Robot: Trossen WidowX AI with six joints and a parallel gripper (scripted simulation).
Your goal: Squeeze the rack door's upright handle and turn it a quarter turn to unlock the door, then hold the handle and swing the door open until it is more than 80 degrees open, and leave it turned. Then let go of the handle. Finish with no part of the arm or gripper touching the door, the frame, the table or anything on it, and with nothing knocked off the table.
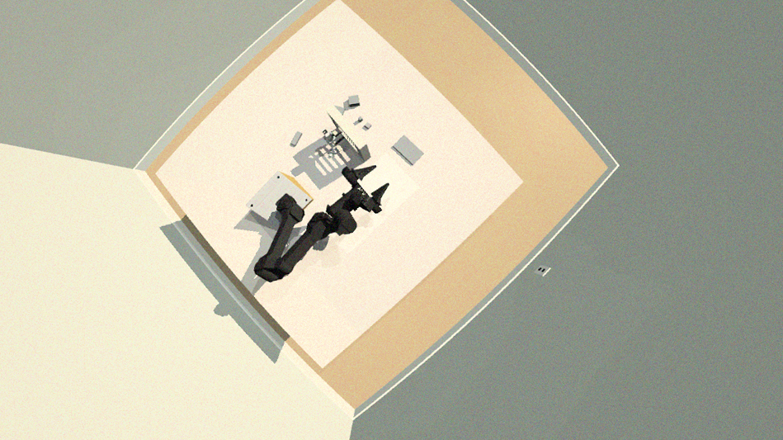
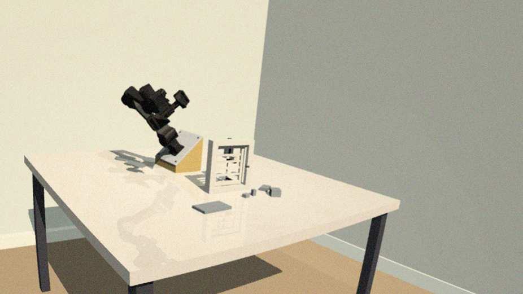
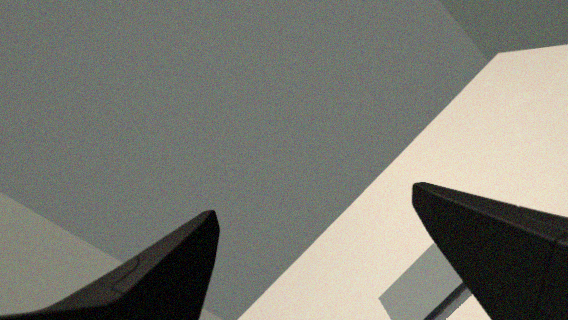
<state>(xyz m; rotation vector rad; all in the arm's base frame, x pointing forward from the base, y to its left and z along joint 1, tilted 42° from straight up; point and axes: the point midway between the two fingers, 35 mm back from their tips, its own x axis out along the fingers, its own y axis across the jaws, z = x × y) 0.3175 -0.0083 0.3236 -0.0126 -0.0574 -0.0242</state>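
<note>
Now: the door handle 5 cm behind my gripper tip, 29 cm to the left of it and 18 cm below it. Also, from my gripper tip: flat grey plate: 19 cm ahead, 5 cm to the left, 31 cm below.
</note>
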